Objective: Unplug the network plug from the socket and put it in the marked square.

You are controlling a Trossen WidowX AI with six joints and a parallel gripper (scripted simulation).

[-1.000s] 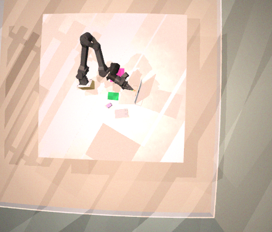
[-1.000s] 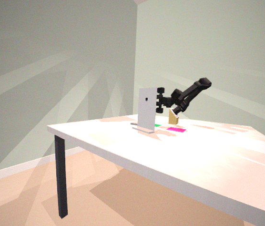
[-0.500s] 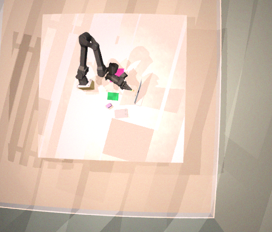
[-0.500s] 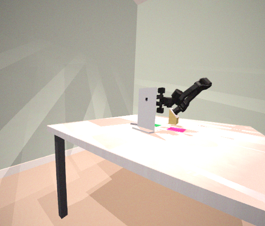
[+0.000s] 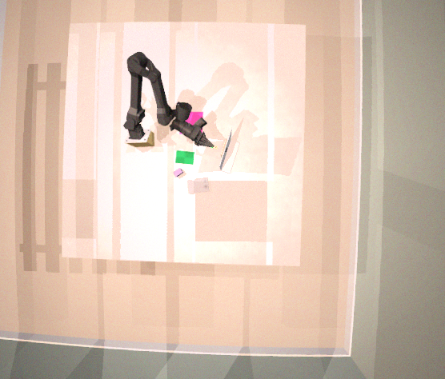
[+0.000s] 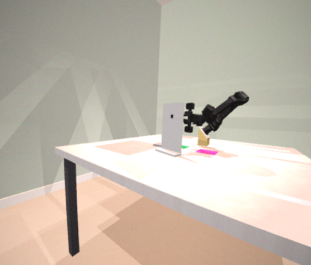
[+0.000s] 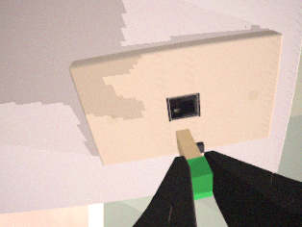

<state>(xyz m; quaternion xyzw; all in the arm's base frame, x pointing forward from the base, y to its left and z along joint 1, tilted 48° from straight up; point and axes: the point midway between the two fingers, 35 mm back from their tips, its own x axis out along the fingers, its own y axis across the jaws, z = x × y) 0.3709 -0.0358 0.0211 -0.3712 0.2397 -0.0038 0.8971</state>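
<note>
Right now the magenta square is 150 mm behind my gripper tip, 140 mm to the left of it and 210 mm below it. Also, from my gripper tip: panel 60 mm ahead, 10 mm to the right, 80 mm below; network plug right at my gripper tip.
</note>
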